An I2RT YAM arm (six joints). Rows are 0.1 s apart.
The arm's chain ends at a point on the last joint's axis. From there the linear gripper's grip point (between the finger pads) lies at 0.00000 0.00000 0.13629 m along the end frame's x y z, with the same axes.
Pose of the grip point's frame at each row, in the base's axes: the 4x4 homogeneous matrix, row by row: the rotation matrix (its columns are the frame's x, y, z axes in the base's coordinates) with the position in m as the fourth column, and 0 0 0 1 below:
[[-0.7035 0.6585 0.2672 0.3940], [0.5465 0.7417 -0.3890 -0.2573], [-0.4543 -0.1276 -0.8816 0.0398], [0 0 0 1]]
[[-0.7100 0.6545 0.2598 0.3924], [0.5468 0.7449 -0.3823 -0.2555], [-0.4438 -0.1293 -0.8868 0.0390], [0 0 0 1]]
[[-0.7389 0.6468 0.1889 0.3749], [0.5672 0.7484 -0.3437 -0.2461], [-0.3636 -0.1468 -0.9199 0.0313], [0 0 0 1]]
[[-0.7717 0.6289 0.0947 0.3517], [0.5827 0.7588 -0.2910 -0.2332], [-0.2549 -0.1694 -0.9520 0.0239], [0 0 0 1]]
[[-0.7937 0.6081 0.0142 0.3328], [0.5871 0.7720 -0.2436 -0.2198], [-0.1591 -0.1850 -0.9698 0.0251], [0 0 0 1]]
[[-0.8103 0.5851 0.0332 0.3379], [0.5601 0.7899 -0.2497 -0.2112], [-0.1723 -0.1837 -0.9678 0.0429], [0 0 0 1]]
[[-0.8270 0.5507 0.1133 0.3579], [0.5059 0.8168 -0.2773 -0.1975], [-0.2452 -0.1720 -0.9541 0.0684], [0 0 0 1]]
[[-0.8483 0.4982 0.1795 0.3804], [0.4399 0.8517 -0.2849 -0.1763], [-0.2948 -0.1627 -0.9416 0.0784], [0 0 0 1]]
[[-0.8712 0.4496 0.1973 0.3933], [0.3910 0.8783 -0.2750 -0.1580], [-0.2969 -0.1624 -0.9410 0.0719], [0 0 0 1]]
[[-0.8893 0.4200 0.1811 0.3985], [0.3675 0.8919 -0.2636 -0.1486], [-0.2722 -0.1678 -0.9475 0.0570], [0 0 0 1]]
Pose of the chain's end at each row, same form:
[[-0.7035 0.6585 0.2672 0.3576], [0.5465 0.7417 -0.3890 -0.2043], [-0.4543 -0.1276 -0.8816 0.1600], [0 0 0 1]]
[[-0.7100 0.6545 0.2598 0.3570], [0.5468 0.7449 -0.3823 -0.2034], [-0.4438 -0.1293 -0.8868 0.1599], [0 0 0 1]]
[[-0.7389 0.6468 0.1889 0.3492], [0.5672 0.7484 -0.3437 -0.1993], [-0.3636 -0.1468 -0.9199 0.1567], [0 0 0 1]]
[[-0.7717 0.6289 0.0947 0.3388], [0.5827 0.7588 -0.2910 -0.1935], [-0.2549 -0.1694 -0.9520 0.1536], [0 0 0 1]]
[[-0.7937 0.6081 0.0142 0.3309], [0.5871 0.7720 -0.2436 -0.1866], [-0.1591 -0.1850 -0.9698 0.1573], [0 0 0 1]]
[[-0.8103 0.5851 0.0332 0.3334], [0.5601 0.7899 -0.2497 -0.1772], [-0.1723 -0.1837 -0.9678 0.1748], [0 0 0 1]]
[[-0.8270 0.5507 0.1133 0.3425], [0.5059 0.8168 -0.2773 -0.1597], [-0.2452 -0.1720 -0.9541 0.1984], [0 0 0 1]]
[[-0.8483 0.4982 0.1795 0.3559], [0.4399 0.8517 -0.2849 -0.1375], [-0.2948 -0.1627 -0.9416 0.2067], [0 0 0 1]]
[[-0.8712 0.4496 0.1973 0.3664], [0.3910 0.8783 -0.2750 -0.1205], [-0.2969 -0.1624 -0.9410 0.2001], [0 0 0 1]]
[[-0.8893 0.4200 0.1811 0.3738], [0.3675 0.8919 -0.2636 -0.1127], [-0.2722 -0.1678 -0.9475 0.1861], [0 0 0 1]]

